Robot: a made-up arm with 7 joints. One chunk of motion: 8 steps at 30 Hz.
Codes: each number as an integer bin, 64 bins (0 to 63) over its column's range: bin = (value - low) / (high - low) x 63, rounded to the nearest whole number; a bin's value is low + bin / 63 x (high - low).
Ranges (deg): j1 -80.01..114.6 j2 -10..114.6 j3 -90.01..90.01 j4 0..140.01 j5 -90.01..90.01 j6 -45.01..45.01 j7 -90.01..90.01
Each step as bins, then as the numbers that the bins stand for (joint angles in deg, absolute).
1 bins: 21 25 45 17 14 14 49
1 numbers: -15.14 39.44 38.58 37.78 -50.01 -25.01 50.01
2 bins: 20 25 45 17 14 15 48
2 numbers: -18.23 39.44 38.58 37.78 -50.01 -23.58 47.15
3 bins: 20 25 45 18 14 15 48
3 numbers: -18.23 39.44 38.58 40.00 -50.01 -23.58 47.15
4 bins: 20 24 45 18 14 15 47
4 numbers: -18.23 37.47 38.58 40.00 -50.01 -23.58 44.29
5 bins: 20 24 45 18 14 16 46
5 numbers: -18.23 37.47 38.58 40.00 -50.01 -22.15 41.43
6 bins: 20 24 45 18 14 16 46
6 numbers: -18.23 37.47 38.58 40.00 -50.01 -22.15 41.43
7 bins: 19 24 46 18 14 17 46
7 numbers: -21.32 37.47 41.43 40.00 -50.01 -20.72 41.43
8 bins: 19 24 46 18 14 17 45
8 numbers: -21.32 37.47 41.43 40.00 -50.01 -20.72 38.58
